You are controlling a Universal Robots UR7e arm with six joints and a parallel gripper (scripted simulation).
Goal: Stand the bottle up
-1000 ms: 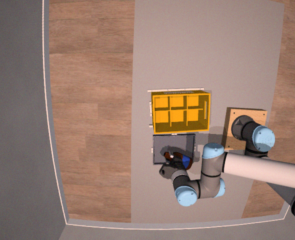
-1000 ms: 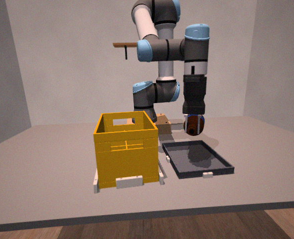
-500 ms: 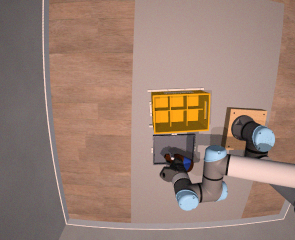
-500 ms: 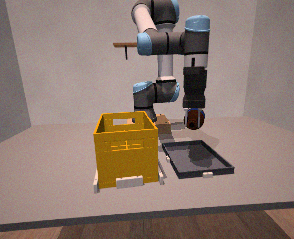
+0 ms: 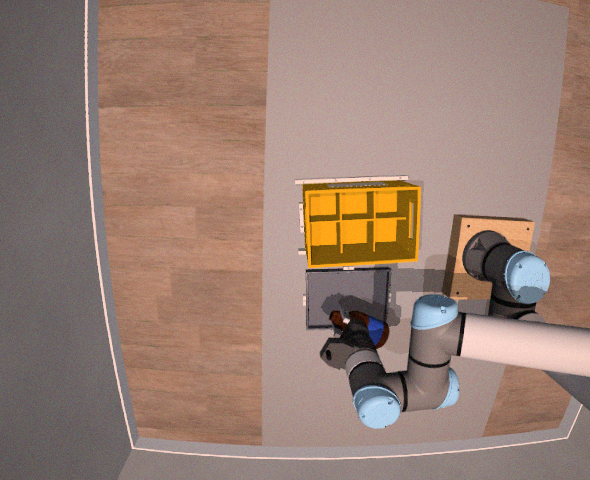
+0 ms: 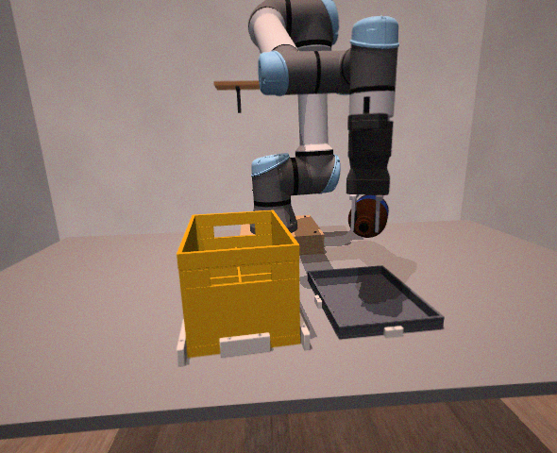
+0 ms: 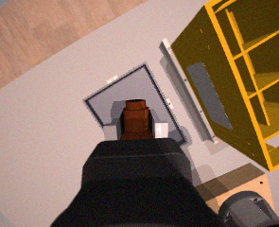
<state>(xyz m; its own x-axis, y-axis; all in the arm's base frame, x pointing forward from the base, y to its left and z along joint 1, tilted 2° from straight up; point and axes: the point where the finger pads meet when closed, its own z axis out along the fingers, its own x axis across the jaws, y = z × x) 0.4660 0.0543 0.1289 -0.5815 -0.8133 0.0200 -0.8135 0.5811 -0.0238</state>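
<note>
Right now my hand is 40 mm past the brown bottle, 30 mm to the right of it and 10 mm above it. The rest, counted from my hand: yellow crate: 90 mm behind, 220 mm to the right, 100 mm below; dark grey tray: 40 mm behind, 30 mm to the left, 170 mm below.
</note>
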